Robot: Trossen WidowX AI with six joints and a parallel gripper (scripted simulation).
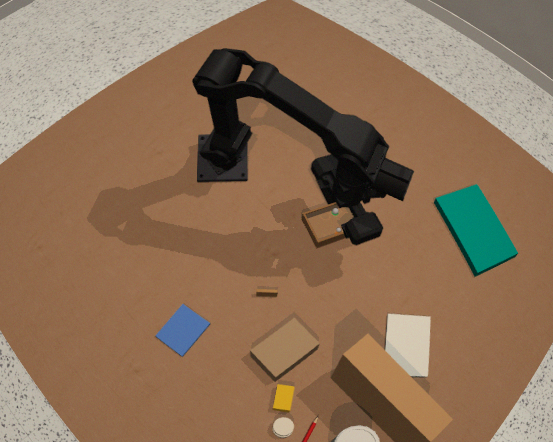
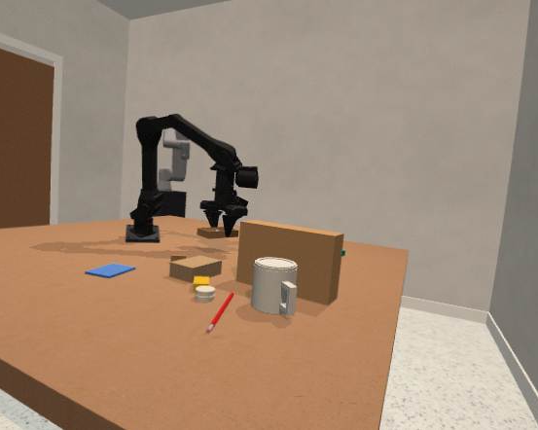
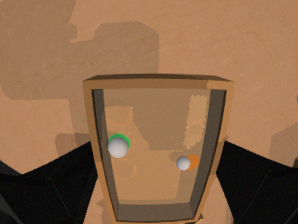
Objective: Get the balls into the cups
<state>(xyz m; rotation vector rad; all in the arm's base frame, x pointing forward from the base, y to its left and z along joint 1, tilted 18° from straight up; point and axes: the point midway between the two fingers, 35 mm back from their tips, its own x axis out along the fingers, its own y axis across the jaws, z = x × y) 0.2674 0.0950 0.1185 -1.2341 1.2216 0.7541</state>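
Now: the wooden puzzle 30 mm below my hand and 10 mm to the right of it. Round my hand: green slab (280 mm to the left, 190 mm ahead, 80 mm below); then white slab (280 mm ahead, 90 mm below, 50 mm to the right); then tan box (240 mm to the right, 130 mm ahead, 70 mm below).
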